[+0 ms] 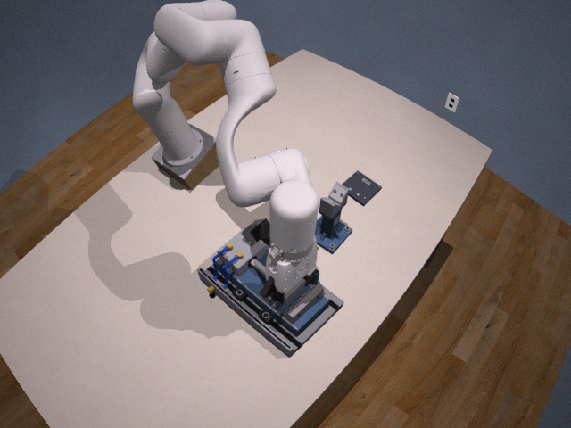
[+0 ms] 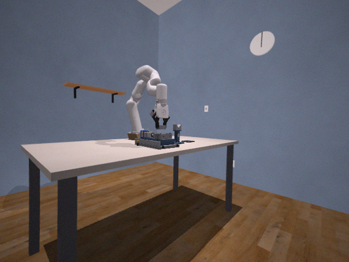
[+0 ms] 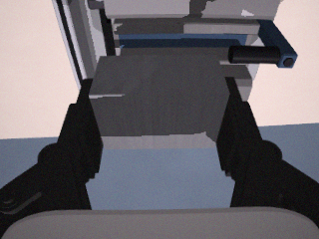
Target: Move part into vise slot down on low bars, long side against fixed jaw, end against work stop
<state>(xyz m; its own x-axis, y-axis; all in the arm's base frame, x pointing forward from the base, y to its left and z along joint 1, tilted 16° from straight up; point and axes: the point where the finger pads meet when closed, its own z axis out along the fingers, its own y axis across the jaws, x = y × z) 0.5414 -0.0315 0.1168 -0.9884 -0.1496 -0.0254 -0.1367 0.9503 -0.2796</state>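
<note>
Right now the part is 2 cm below my hand. Also, from my hand: fixed jaw (3 cm ahead, 2 cm to the left, 7 cm below); work stop (1 cm behind, 7 cm to the left, 6 cm below); moving jaw (4 cm behind, 1 cm to the left, 7 cm below).
</note>
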